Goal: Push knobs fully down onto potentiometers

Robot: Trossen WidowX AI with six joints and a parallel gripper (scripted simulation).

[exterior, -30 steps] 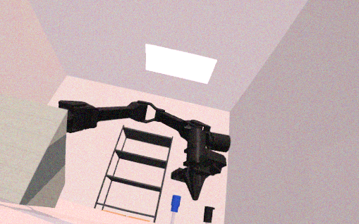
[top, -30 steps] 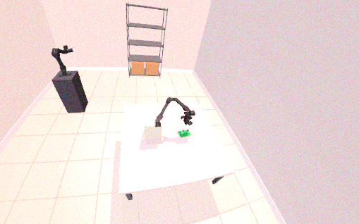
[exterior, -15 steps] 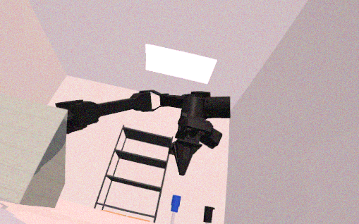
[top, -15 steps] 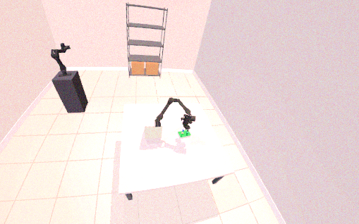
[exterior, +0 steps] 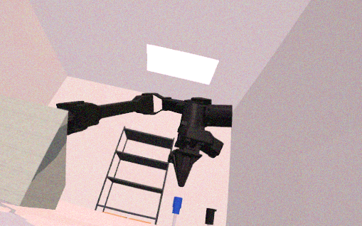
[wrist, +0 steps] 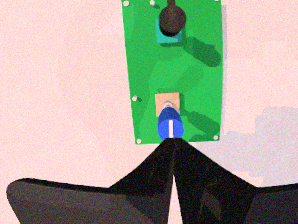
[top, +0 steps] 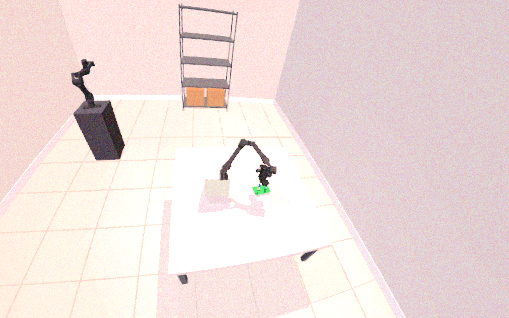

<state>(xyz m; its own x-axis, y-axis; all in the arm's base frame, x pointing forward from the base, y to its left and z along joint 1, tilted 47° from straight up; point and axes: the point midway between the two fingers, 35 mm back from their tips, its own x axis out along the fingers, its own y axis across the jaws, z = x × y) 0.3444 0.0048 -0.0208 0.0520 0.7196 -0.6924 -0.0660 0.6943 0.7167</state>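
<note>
The blue knob lies 40 mm below my gripper tip. The rest, counted from my gripper tip: black knob (70 mm ahead, 50 mm below).
</note>
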